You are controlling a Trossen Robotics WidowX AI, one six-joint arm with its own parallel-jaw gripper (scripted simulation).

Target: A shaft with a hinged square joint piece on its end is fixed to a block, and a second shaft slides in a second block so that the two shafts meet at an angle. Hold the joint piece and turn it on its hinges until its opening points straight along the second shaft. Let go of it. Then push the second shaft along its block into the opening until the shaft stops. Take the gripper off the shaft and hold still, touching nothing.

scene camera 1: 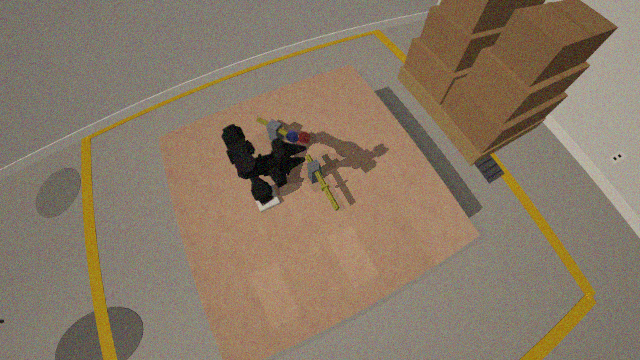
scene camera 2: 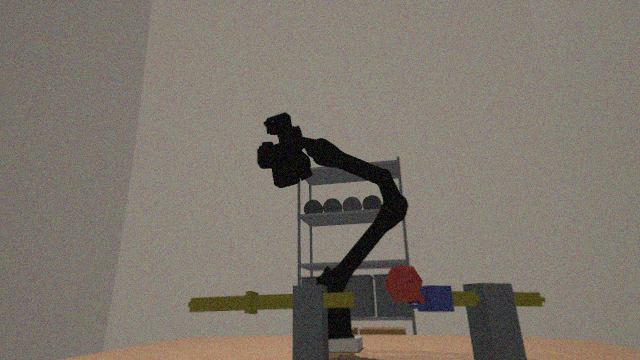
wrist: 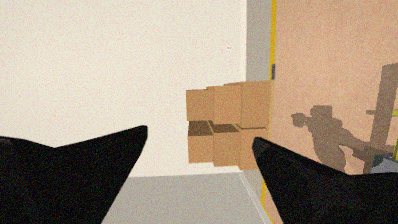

Path:
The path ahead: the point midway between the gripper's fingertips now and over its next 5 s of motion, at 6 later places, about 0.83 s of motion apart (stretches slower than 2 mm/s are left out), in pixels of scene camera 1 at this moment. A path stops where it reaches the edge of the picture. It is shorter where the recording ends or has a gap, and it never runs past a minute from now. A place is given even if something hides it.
My gripper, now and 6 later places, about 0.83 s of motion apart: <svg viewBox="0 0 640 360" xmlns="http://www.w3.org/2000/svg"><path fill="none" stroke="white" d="M305 153L320 154L334 146L334 135L325 127L320 126L320 127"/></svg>

